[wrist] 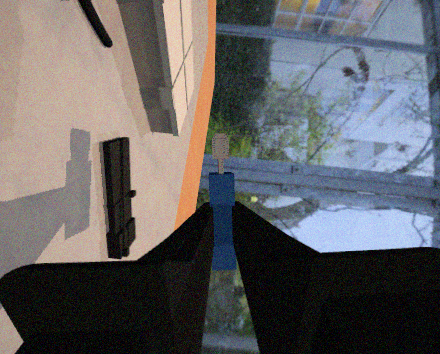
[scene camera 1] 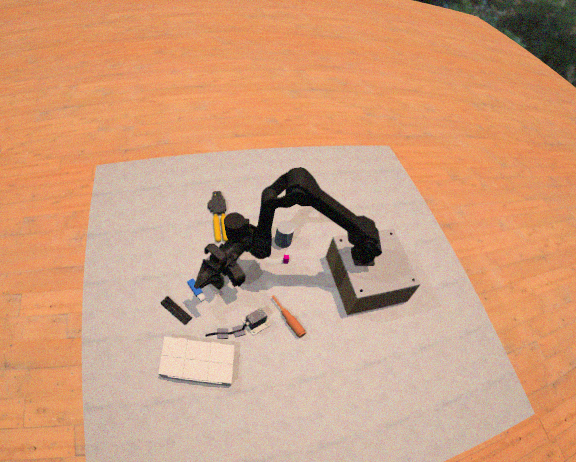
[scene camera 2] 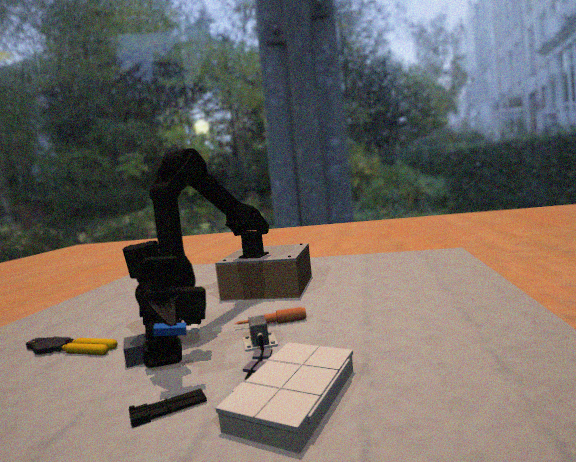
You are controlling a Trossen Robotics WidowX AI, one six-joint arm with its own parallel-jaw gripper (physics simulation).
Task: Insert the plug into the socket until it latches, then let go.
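Frame: origin at the arm's base, x ahead, y left, z up, level; centimetres.
Seen in the pictures: gripper, fingertip midpoint: (wrist: 221, 209) (scene camera 1: 195, 288) (scene camera 2: 172, 329); arm's base, origin of the base link: (scene camera 1: 362, 256) (scene camera 2: 254, 255).
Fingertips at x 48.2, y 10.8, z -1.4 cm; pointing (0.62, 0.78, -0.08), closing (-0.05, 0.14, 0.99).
Pixels of each thing's middle, then the offset from my fingertips to it.
- blue plug, body centre: (wrist: 221, 199) (scene camera 2: 176, 329) (scene camera 1: 196, 290) dz -0.1, dx -0.4, dy +0.4 cm
- grey box, body centre: (scene camera 2: 258, 332) (scene camera 1: 254, 319) dz -6.8, dx -16.4, dy +5.5 cm
- black bar, body centre: (wrist: 122, 198) (scene camera 2: 168, 404) (scene camera 1: 176, 310) dz -8.3, dx +6.0, dy +2.4 cm
- white tiled box, body centre: (wrist: 165, 25) (scene camera 2: 293, 386) (scene camera 1: 197, 361) dz -7.3, dx -0.5, dy +18.4 cm
- orange screwdriver, body centre: (scene camera 2: 270, 318) (scene camera 1: 287, 315) dz -7.7, dx -25.6, dy +3.5 cm
- grey cylinder, body centre: (scene camera 1: 284, 234) dz -5.6, dx -26.6, dy -24.2 cm
- magenta cube, body centre: (scene camera 1: 286, 259) dz -7.8, dx -26.9, dy -16.1 cm
- grey block, body centre: (scene camera 2: 136, 349) dz -7.3, dx -5.9, dy -14.7 cm
The blue plug (scene camera 1: 193, 286) (scene camera 2: 170, 329) (wrist: 222, 225) has a pale tip on a thin neck and is held above the mat. My gripper (scene camera 1: 198, 286) (scene camera 2: 169, 323) (wrist: 221, 209) is shut on its blue body; in the wrist view the tip points away from the fingers. The socket, a grey box (scene camera 1: 257, 318) (scene camera 2: 258, 327) on a pale base plate, has a black cable running from it. It stands apart from the plug, to the plug's right and nearer the front in scene camera 1. The socket's opening does not show.
A black bar (scene camera 1: 176, 310) (scene camera 2: 170, 406) (wrist: 117, 197) and a white tiled box (scene camera 1: 197, 360) (scene camera 2: 295, 385) lie nearby. Also on the mat are an orange screwdriver (scene camera 1: 292, 321) (scene camera 2: 290, 315), pliers (scene camera 1: 217, 204) (scene camera 2: 90, 346), a grey cylinder (scene camera 1: 284, 237), a magenta cube (scene camera 1: 286, 259) and a grey block (scene camera 2: 134, 350).
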